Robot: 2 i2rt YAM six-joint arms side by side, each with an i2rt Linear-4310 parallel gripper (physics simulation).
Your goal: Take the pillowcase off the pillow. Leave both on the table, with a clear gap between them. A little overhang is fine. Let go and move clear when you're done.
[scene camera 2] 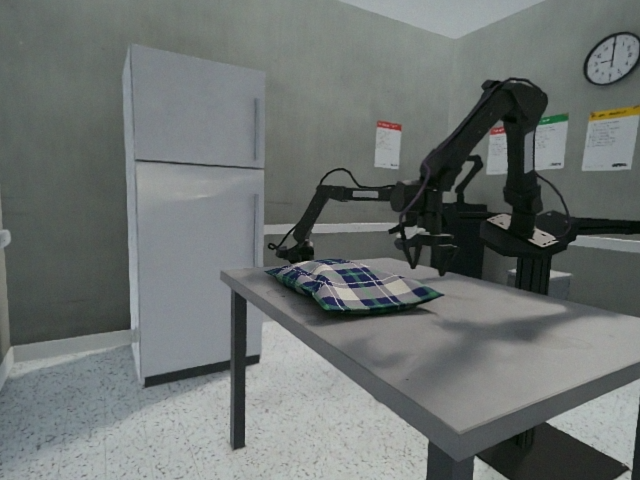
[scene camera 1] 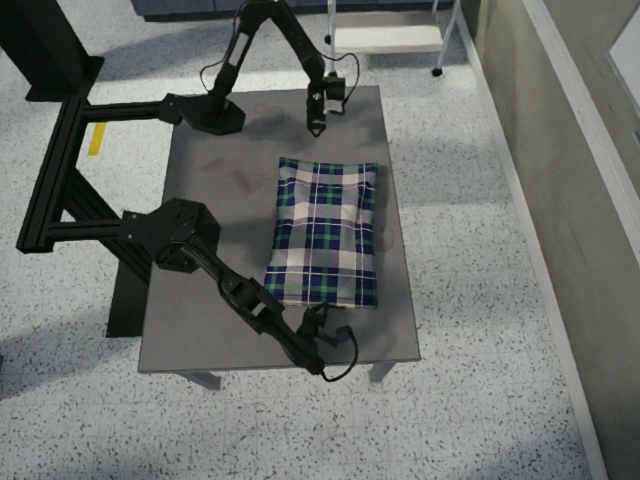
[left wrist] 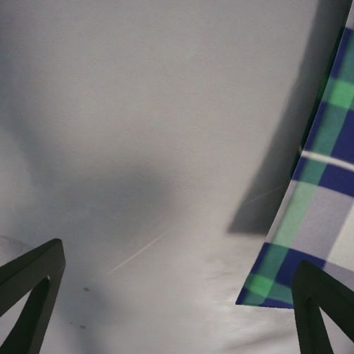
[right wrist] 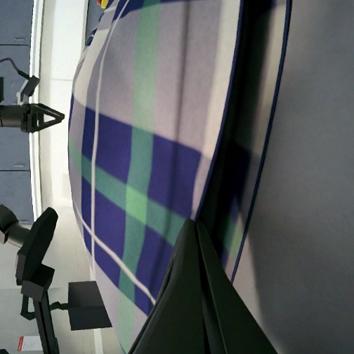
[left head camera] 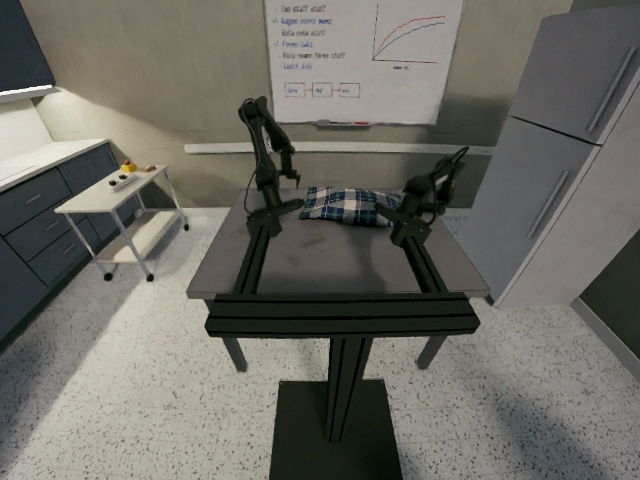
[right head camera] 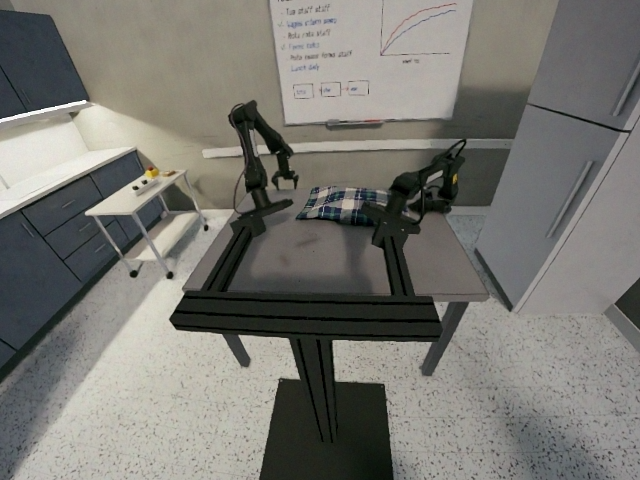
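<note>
The plaid pillowcase [left head camera: 346, 206] [right head camera: 338, 206] [scene camera 1: 325, 232] [scene camera 2: 356, 284] [left wrist: 320, 215] [right wrist: 115, 190] lies on the table, bulging over the pillow, which is hidden inside. Its open end faces my right gripper; in the right wrist view a dark gap shows between upper and lower hems. My right gripper [scene camera 1: 324, 305] [right wrist: 190, 226] is shut at the upper hem, with the cloth edge running in between its tips; in scene camera 2 its tips are hidden. My left gripper [right head camera: 285, 186] [scene camera 1: 316, 133] [scene camera 2: 428, 268] [left wrist: 180, 264] is open and empty, above the table beside the pillowcase's closed end.
The grey table [left head camera: 320, 263] [scene camera 1: 206, 330] [scene camera 2: 516, 361] carries both arm bases along one long side. The pillowcase lies near the opposite long edge. A white cart [left head camera: 93, 196] [right head camera: 118, 198] stands on the floor at the left, and a fridge [left head camera: 547, 155] [scene camera 2: 196, 206] stands beyond the table.
</note>
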